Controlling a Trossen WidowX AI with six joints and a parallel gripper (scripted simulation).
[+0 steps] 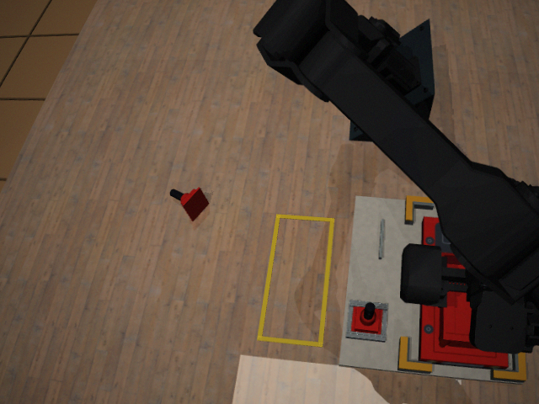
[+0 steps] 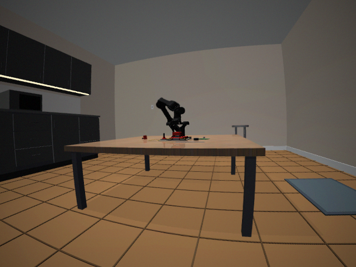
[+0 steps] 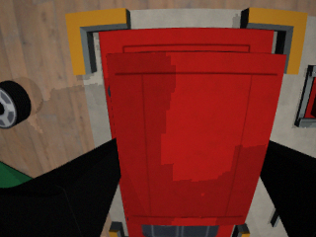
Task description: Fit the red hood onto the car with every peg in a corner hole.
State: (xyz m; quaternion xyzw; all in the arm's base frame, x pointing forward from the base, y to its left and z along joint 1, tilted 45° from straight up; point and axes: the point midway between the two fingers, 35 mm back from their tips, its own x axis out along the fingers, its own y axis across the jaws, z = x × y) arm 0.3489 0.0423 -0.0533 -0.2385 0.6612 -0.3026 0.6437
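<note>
Right now my gripper tip is 30 mm above the grey engine block. From my gripper tip the other things lie so: grey jig: 40 mm below, 40 mm behind, 20 mm to the right; then red hood: 10 mm above; then socket: 120 mm to the right, 20 mm below, 10 mm ahead.
</note>
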